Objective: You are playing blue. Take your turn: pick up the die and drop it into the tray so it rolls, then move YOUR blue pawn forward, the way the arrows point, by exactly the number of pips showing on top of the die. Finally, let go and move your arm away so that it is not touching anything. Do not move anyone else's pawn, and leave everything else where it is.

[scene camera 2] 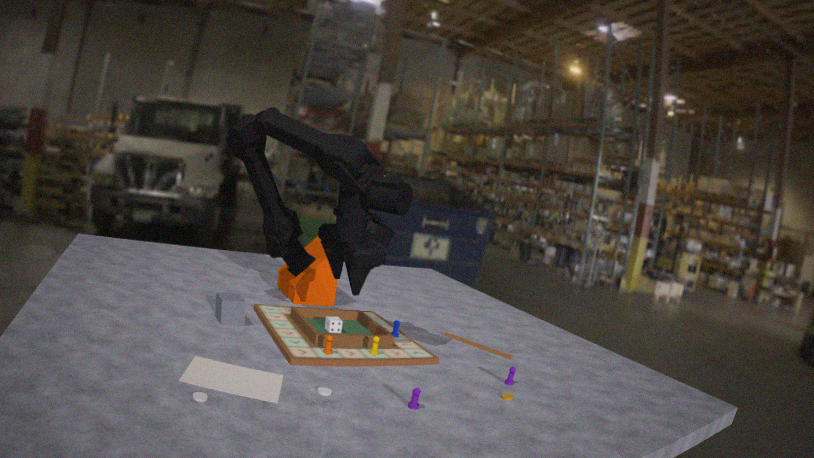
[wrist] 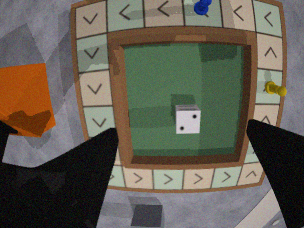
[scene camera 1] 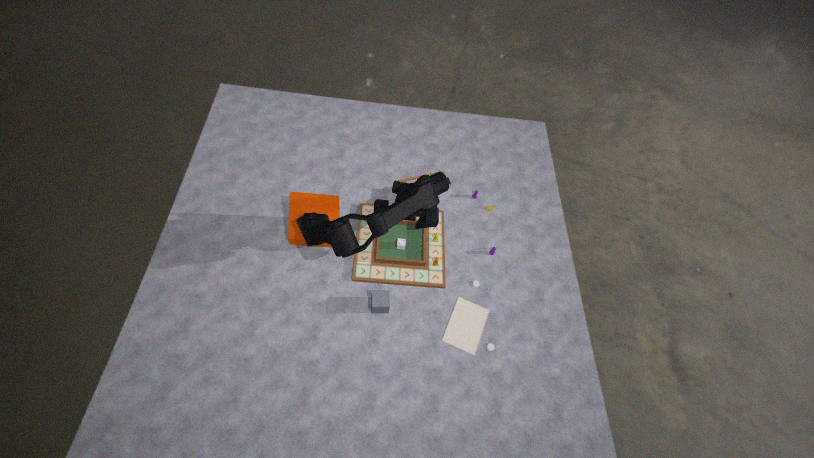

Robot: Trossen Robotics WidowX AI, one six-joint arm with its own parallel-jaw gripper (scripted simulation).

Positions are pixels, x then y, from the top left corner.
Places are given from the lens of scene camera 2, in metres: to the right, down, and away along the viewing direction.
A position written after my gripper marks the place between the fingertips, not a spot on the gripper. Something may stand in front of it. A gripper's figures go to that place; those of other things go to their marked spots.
my gripper [scene camera 2: 345,286]: -0.12, 0.11, 0.99
white card [scene camera 2: 243,381]: -0.24, 0.22, 0.68
